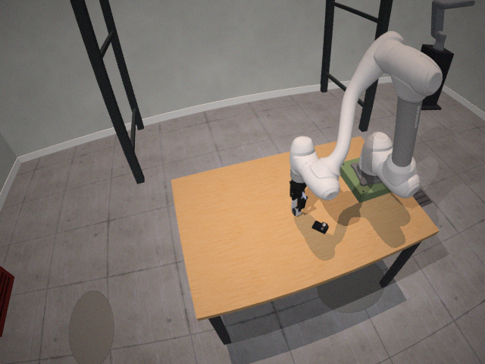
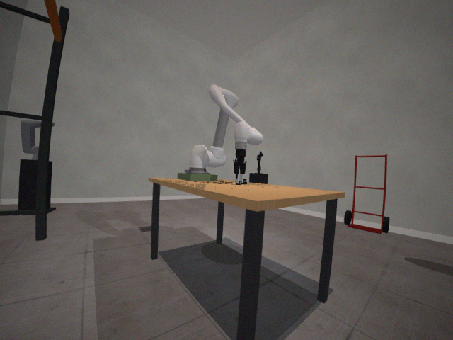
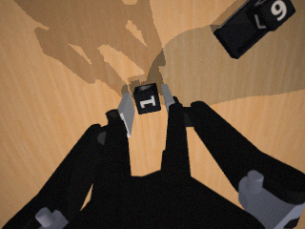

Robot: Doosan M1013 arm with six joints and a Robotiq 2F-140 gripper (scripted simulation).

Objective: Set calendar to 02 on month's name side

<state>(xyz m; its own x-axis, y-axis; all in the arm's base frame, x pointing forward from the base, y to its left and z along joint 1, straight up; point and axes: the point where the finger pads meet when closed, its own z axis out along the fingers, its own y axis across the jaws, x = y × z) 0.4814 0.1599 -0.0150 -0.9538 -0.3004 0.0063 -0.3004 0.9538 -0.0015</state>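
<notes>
Now: hand 3 cm above the black number cube.
</notes>
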